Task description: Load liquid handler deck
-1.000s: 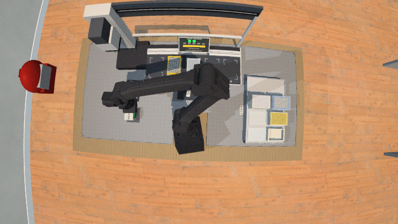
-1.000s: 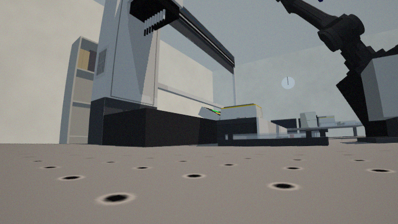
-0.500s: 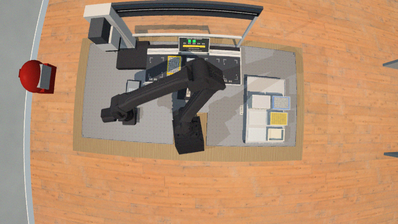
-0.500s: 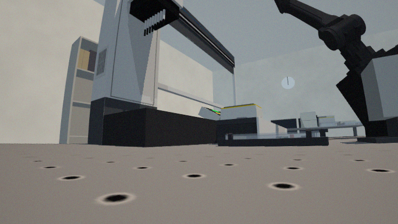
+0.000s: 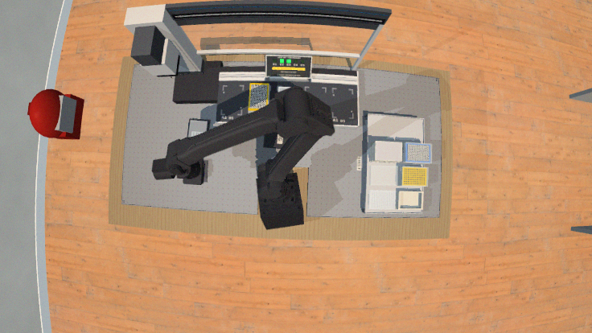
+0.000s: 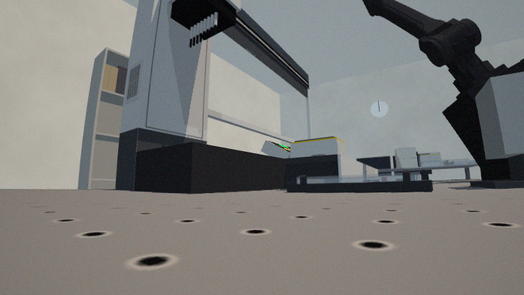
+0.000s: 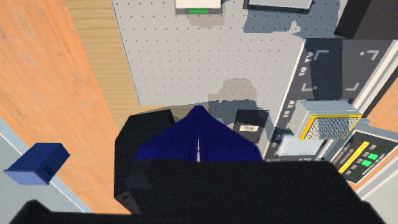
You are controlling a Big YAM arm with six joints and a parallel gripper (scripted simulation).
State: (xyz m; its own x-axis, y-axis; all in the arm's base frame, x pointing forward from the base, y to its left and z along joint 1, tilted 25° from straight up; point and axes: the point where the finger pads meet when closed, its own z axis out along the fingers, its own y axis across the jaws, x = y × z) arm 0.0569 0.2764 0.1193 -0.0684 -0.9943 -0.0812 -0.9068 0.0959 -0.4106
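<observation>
Right now my hand is 22 cm above the ready key and 6 cm to the right of it. From my hand the other things lie so: clear plate lid (28 cm below, 18 cm ahead, 10 cm to the left); lid park LP1 (29 cm below, 18 cm ahead, 10 cm to the left); yellow tip rack (31 cm ahead, 20 cm to the right, 20 cm below).
</observation>
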